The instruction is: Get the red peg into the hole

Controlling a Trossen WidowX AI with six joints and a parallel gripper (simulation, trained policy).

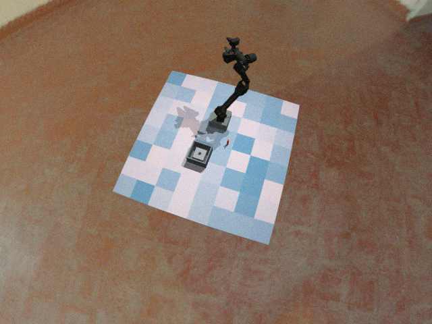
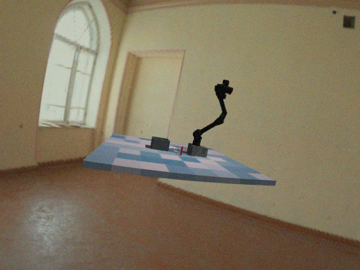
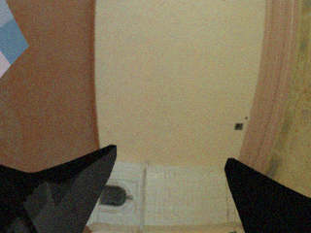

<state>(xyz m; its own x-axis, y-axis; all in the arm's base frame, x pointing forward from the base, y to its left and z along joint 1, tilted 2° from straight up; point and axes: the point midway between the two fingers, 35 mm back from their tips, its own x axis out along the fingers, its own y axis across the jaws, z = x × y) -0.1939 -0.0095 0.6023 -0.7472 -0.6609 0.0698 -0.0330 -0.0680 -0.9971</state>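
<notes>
The red peg is 650 mm below my gripper tip, 420 mm ahead of it and 110 mm to the left of it. From my gripper tip the other things lie so: light grey plate (640 mm below, 560 mm ahead, 100 mm to the right); grey box (660 mm below, 560 mm ahead, 100 mm to the right).
</notes>
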